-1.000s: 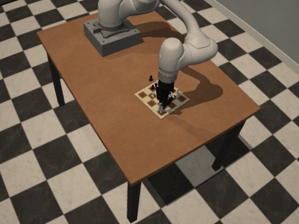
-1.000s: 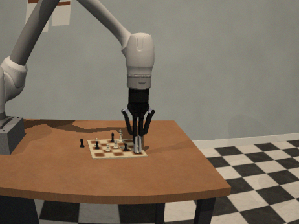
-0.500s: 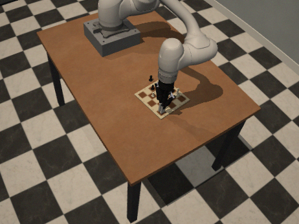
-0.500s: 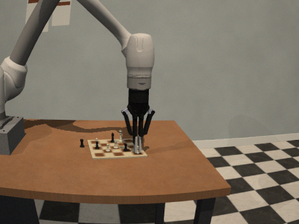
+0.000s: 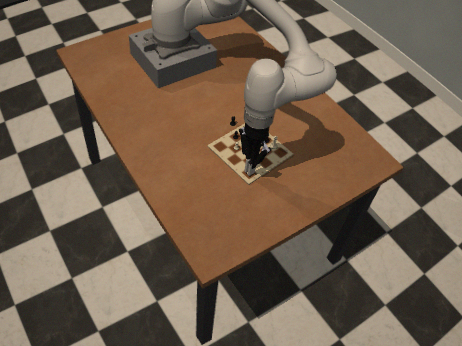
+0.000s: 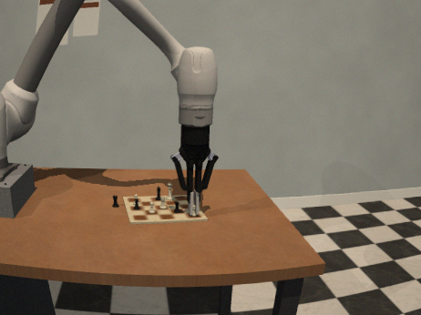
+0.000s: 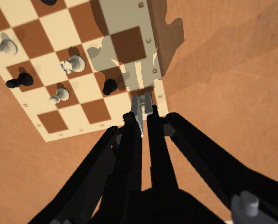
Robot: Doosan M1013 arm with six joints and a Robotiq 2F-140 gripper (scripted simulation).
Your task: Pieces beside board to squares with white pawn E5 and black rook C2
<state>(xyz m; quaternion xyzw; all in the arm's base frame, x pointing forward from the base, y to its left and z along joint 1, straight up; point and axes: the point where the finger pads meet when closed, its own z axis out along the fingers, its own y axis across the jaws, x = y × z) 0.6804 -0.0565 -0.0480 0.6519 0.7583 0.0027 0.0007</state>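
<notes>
Right now the black chess piece is 230 mm behind my hand, 80 mm to the left of it and 30 mm below it. The rest, counted from my hand: tall white piece (60 mm behind, 150 mm to the left, 10 mm below).
</notes>
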